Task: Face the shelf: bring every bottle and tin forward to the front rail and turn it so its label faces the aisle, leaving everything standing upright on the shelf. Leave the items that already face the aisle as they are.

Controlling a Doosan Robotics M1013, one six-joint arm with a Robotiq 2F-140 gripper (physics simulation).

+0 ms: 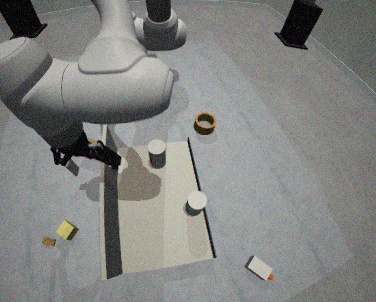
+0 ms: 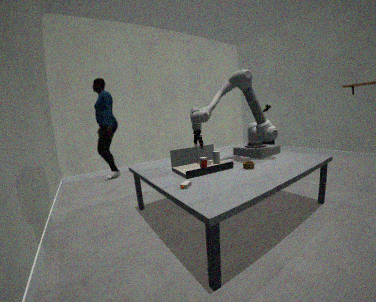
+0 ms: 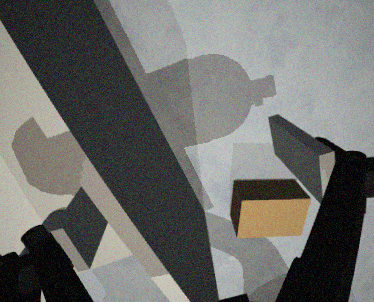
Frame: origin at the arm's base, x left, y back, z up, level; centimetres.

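Where they show: gripper, fingertip midpoint: [image 1: 96, 172] [image 3: 188, 160]; arm's base, link origin: [image 2: 255, 147].
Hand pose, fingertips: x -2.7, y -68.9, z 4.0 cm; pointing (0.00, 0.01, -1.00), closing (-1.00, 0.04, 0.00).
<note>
Things, the pixels of their top centre, and the offset from my fingertips. Level surfaces: height alone.
- beige shelf board, surface height: dz -9.6 cm
- thin front rail, top centre: [image 1: 200, 190] [image 2: 211, 166] dx +34.3, dy -5.3, dz -7.1 cm
- second tin, top centre: [image 1: 156, 146] [image 2: 216, 151] dx +19.8, dy +8.0, dz +1.3 cm
- tan box, top centre: [image 3: 273, 219] dx -6.6, dy +15.5, dz -8.1 cm
- brown tape ring, top centre: [image 1: 205, 119] [image 2: 248, 162] dx +41.2, dy +27.2, dz -8.1 cm
- white box with an orange cap, top centre: [image 1: 262, 269] [image 2: 185, 183] dx +52.5, dy -34.7, dz -10.3 cm
- yellow block, top centre: [image 1: 64, 229] dx -13.1, dy -16.9, dz -9.3 cm
- small brown piece, top centre: [image 1: 48, 241] dx -20.7, dy -20.7, dz -12.3 cm
A beige shelf board [image 1: 142, 233] lies on the table, with a dark back wall [image 1: 112, 225] [image 2: 187, 156] [image 3: 126, 144] and a thin front rail [image 1: 208, 227] [image 2: 214, 168]. One tin [image 1: 197, 201] [image 2: 203, 162] stands upright at the front rail, its red label towards the aisle. A second tin [image 1: 157, 153] [image 2: 216, 157] stands upright farther back. My gripper [image 1: 86, 162] [image 2: 199, 145] [image 3: 188, 160] is open and empty. It hangs over the top edge of the back wall at the robot end, one finger on each side.
A tan box [image 3: 272, 217] lies on the table just behind the back wall, under my gripper. A brown tape ring [image 1: 201, 129] [image 2: 248, 165], a white box with an orange cap [image 1: 260, 267] [image 2: 185, 184], a yellow block [image 1: 67, 230] and a small brown piece [image 1: 49, 241] lie around the shelf. A person [image 2: 104, 120] walks behind the table.
</note>
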